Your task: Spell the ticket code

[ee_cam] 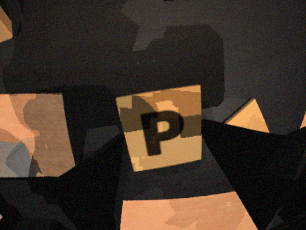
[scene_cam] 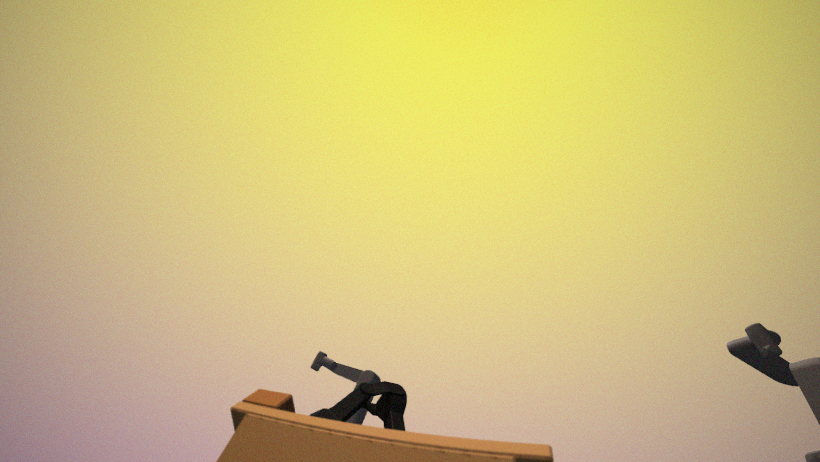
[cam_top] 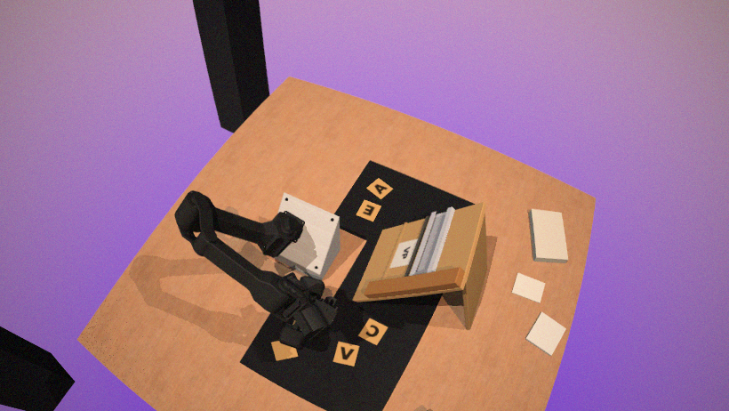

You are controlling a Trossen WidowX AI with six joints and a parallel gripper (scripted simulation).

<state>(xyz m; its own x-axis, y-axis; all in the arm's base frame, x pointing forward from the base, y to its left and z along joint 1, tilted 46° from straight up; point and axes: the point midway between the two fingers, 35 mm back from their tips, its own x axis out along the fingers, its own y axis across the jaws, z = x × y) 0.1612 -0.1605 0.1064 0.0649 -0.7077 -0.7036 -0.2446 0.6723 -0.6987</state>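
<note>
Now: the v tile 13 cm ahead of my gripper tip, 2 cm below it and 1 cm to the right of it. Also, from my gripper tip: blank tile: 9 cm to the right, 2 cm below, 1 cm behind; p tile: right at my gripper tip; c tile: 16 cm ahead, 8 cm to the left, 2 cm below.
</note>
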